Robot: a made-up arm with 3 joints. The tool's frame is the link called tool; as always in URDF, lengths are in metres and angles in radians. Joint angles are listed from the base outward.
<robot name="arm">
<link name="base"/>
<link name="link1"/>
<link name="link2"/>
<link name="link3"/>
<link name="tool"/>
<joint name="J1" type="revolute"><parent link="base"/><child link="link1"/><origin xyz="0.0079 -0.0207 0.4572"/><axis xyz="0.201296 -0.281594 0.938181"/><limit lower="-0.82" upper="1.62"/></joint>
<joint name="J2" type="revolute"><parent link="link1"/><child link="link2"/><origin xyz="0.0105 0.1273 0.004"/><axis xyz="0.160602 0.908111 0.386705"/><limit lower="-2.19" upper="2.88"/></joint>
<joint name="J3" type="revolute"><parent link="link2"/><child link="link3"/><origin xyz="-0.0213 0.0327 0.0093"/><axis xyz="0 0 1"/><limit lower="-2.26" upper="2.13"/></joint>
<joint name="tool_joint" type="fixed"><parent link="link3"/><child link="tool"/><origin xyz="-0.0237 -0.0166 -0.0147" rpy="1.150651 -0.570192 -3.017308"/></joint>
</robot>
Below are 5 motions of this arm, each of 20 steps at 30 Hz.
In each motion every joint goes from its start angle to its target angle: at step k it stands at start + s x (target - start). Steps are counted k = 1, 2, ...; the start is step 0. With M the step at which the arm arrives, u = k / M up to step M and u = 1 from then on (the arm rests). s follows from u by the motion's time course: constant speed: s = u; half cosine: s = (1 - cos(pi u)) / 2; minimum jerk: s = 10 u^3 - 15 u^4 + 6 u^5.
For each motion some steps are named. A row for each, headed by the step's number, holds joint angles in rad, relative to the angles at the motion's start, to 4 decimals.
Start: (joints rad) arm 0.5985 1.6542 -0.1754
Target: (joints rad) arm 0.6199 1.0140 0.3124
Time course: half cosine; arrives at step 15
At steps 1, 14, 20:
1: 0.0002 -0.0070 0.0053
14: 0.0212 -0.6332 0.4825
20: 0.0214 -0.6402 0.4878

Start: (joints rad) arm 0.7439 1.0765 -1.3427
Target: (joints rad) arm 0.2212 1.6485 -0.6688
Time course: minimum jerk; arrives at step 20
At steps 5, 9, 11, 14, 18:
5: -0.0541 0.0592 0.0698
9: -0.2127 0.2327 0.2742
11: -0.3100 0.3393 0.3997
14: -0.4375 0.4787 0.5640
18: -0.5182 0.5671 0.6681

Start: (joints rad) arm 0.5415 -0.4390 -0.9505
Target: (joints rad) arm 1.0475 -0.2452 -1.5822
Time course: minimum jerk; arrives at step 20
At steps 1, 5, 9, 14, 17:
1: 0.0006 0.0002 -0.0007
5: 0.0524 0.0201 -0.0654
9: 0.2059 0.0789 -0.2570
14: 0.4235 0.1622 -0.5287
17: 0.4925 0.1886 -0.6149

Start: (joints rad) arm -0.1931 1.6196 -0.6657
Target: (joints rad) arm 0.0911 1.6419 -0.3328
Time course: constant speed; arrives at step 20
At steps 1, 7, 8, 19, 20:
1: 0.0142 0.0011 0.0166
7: 0.0995 0.0078 0.1165
8: 0.1137 0.0089 0.1332
19: 0.2700 0.0212 0.3163
20: 0.2842 0.0223 0.3329

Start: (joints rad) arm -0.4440 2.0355 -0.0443
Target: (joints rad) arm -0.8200 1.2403 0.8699
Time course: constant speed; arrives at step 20
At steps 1, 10, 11, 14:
1: -0.0188 -0.0398 0.0457
10: -0.1880 -0.3976 0.4571
11: -0.2068 -0.4374 0.5028
14: -0.2632 -0.5566 0.6399

